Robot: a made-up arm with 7 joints.
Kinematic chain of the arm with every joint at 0, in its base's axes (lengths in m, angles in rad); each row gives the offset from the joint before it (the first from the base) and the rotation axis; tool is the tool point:
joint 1: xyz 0 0 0.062 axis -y
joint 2: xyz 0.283 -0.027 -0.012 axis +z
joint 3: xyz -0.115 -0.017 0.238 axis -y
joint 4: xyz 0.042 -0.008 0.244 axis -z
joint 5: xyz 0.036 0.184 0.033 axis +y
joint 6: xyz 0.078 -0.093 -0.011 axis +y
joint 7: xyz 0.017 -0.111 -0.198 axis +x
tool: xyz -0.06 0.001 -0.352
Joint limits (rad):
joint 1: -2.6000..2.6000
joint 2: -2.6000..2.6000
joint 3: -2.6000..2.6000
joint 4: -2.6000..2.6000
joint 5: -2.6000..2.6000
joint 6: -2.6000..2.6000
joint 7: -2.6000..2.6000
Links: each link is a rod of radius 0.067 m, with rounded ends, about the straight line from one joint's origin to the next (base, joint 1, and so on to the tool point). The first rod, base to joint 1, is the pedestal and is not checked.
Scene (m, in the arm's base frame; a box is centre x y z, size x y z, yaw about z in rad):
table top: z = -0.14
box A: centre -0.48 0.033 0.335 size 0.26 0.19 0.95 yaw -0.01
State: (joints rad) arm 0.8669 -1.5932 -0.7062 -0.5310 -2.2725 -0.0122 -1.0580
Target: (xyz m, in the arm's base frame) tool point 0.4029 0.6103 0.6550
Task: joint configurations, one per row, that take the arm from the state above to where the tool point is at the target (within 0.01 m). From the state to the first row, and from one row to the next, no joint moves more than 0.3 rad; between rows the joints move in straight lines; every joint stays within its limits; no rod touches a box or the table.
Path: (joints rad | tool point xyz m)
1: 0.5948 -1.6915 -0.6024 -0.4030 -2.3708 0.0484 -1.1603 | -0.2556 -0.5315 0.4114
2: 0.3227 -1.7899 -0.4986 -0.2751 -2.4691 0.1090 -1.2627 | -0.2688 -0.3982 0.5125
3: 0.0507 -1.8882 -0.3948 -0.1471 -2.5674 0.1696 -1.3650 | -0.1916 -0.2383 0.6299
4: -0.0202 -1.9573 -0.1328 -0.0418 -2.5755 -0.0144 -1.3681 | -0.1191 -0.0358 0.7933
5: -0.0911 -2.0264 0.1291 0.0635 -2.5837 -0.1984 -1.3713 | 0.0267 0.2008 0.8649
6: -0.1619 -2.0956 0.3910 0.1688 -2.5918 -0.3824 -1.3744 | 0.2154 0.4295 0.8190
7: -0.2328 -2.1647 0.6530 0.2741 -2.6000 -0.5665 -1.3776 | 0.4029 0.6103 0.6550

